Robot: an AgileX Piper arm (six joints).
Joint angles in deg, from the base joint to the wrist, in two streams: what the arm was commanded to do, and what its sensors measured. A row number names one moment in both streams.
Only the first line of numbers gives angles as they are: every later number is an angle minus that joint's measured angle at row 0.
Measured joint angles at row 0:
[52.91, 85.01, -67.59, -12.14, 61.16, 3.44]
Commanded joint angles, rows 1 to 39:
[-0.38, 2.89, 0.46, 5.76, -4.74, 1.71]
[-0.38, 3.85, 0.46, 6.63, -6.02, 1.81]
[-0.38, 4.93, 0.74, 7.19, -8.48, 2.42]
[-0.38, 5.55, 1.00, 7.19, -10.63, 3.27]
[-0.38, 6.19, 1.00, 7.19, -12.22, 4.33]
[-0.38, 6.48, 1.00, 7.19, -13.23, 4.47]
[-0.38, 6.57, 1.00, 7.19, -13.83, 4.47]
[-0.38, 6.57, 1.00, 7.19, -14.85, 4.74]
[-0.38, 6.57, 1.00, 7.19, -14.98, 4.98]
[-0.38, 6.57, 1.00, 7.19, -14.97, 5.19]
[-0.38, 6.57, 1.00, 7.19, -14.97, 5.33]
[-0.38, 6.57, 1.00, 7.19, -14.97, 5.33]
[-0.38, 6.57, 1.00, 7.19, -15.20, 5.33]
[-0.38, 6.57, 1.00, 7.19, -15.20, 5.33]
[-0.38, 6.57, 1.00, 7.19, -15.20, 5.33]
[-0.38, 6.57, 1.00, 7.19, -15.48, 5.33]
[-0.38, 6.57, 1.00, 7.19, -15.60, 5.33]
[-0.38, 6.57, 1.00, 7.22, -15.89, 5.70]
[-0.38, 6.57, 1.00, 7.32, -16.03, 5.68]
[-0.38, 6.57, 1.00, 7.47, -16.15, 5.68]
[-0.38, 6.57, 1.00, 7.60, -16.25, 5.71]
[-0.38, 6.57, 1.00, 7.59, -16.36, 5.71]
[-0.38, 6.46, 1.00, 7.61, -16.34, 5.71]
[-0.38, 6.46, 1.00, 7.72, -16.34, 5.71]
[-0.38, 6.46, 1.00, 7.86, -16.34, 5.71]
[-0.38, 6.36, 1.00, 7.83, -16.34, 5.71]
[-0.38, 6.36, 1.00, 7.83, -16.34, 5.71]
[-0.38, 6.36, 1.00, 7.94, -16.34, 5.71]
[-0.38, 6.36, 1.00, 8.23, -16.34, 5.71]
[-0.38, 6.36, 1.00, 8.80, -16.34, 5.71]
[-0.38, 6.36, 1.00, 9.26, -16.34, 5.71]
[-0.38, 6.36, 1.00, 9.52, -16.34, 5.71]
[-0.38, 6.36, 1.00, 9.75, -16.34, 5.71]
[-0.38, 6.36, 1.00, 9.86, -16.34, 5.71]
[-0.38, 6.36, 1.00, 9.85, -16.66, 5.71]
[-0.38, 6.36, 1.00, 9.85, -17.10, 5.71]
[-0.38, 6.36, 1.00, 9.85, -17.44, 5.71]
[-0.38, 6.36, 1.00, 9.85, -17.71, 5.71]
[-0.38, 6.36, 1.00, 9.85, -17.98, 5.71]
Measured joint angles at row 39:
[0.00, 6.76, 0.84, 9.69, -16.38, 5.56]
